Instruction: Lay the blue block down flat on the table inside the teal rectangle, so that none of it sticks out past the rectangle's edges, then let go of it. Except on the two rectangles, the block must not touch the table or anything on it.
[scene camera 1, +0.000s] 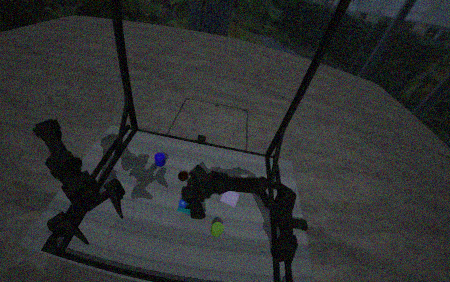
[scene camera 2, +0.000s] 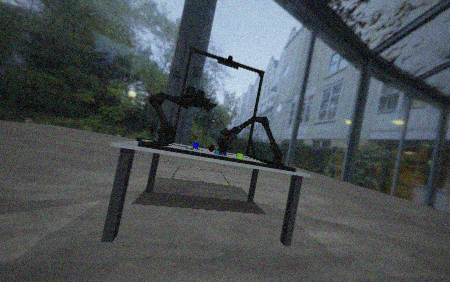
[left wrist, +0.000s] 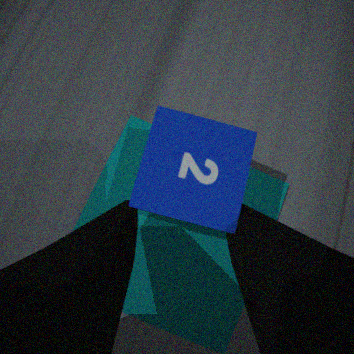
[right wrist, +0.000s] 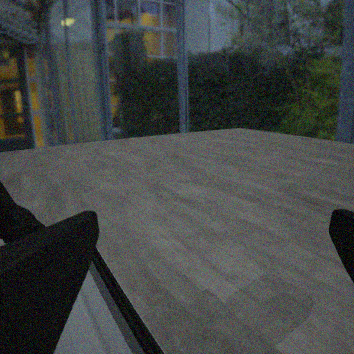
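Seen in the pictures: left gripper, between the fingertips: (scene camera 1: 185, 205) (scene camera 2: 218, 153) (left wrist: 181, 212); right gripper, between the fingertips: (scene camera 1: 105, 230) (scene camera 2: 213, 102) (right wrist: 214, 222); left arm's base, origin of its link: (scene camera 1: 280, 253) (scene camera 2: 276, 163); right arm's base, origin of its link: (scene camera 2: 162, 142).
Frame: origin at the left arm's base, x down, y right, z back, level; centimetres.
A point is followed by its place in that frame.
Observation:
The blue block (scene camera 1: 183, 204) {x -0.7, y 28.2, z -39.1 cm} (scene camera 2: 217, 152) {x 0.4, y 27.3, z -39.7 cm} (left wrist: 192, 170) {x -0.7, y 28.8, z -39.3 cm}, marked with a 2, is between the fingers of my left gripper (scene camera 1: 186, 203) {x 1.1, y 28.6, z -38.2 cm} (left wrist: 181, 212) {x 1.1, y 28.6, z -38.2 cm}, which is shut on it. It is low over the teal rectangle (scene camera 1: 184, 210) {x 1.8, y 26.3, z -38.7 cm} (left wrist: 102, 202) {x 1.8, y 25.6, z -38.5 cm}. In the left wrist view the block's upper edge overlaps the rectangle's far edge and covers bare table beyond it. Shadow lies on the teal below the block; whether they touch cannot be told. My right gripper (scene camera 1: 104, 229) {x -32.5, y 8.4, z -59.0 cm} (right wrist: 214, 222) {x -32.5, y 8.4, z -59.0 cm} is open and empty, raised at the left in scene camera 1.
A lilac rectangle (scene camera 1: 230, 198) {x 1.8, y 30.2, z -15.7 cm} lies right of the left gripper. A green cylinder (scene camera 1: 217, 229) {x -2.5, y 14.6, z -25.9 cm} (scene camera 2: 240, 156) {x -0.4, y 12.9, z -26.5 cm} stands nearer the front. A dark red round thing (scene camera 1: 183, 175) {x -2.8, y 42.6, z -38.3 cm} (scene camera 2: 212, 148) {x -1.3, y 41.4, z -38.5 cm} and a blue cylinder (scene camera 1: 160, 159) {x -3.5, y 52.5, z -49.8 cm} (scene camera 2: 195, 145) {x -0.9, y 52.2, z -51.4 cm} are farther back. A small dark blue object (scene camera 2: 224, 153) {x 1.0, y 35.0, z -28.6 cm} is beside the block.

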